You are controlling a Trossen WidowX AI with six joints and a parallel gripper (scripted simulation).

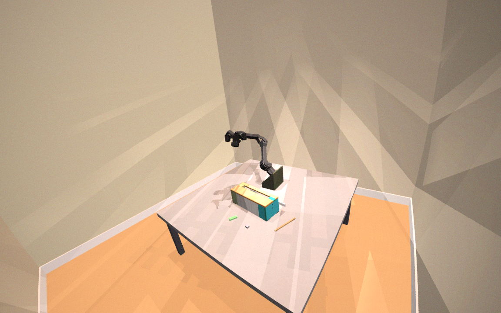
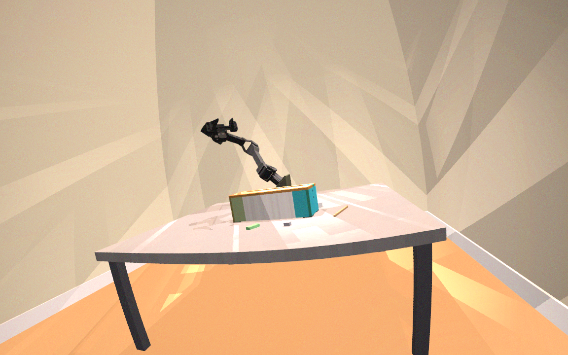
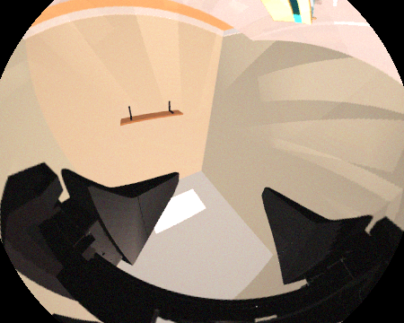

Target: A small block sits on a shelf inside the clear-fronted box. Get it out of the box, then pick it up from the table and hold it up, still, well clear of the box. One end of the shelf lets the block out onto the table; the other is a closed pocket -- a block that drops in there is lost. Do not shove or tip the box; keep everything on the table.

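Now: the box 46 cm below my gripper tip, 25 cm to the left of it and 7 cm ahead of it. Also, from my gripper tip: small grey cube (52 cm below, 37 cm to the left, 30 cm ahead); then orange stick (56 cm to the left, 52 cm below, 13 cm ahead); then small orange block (44 cm below, 27 cm to the left, 8 cm ahead).
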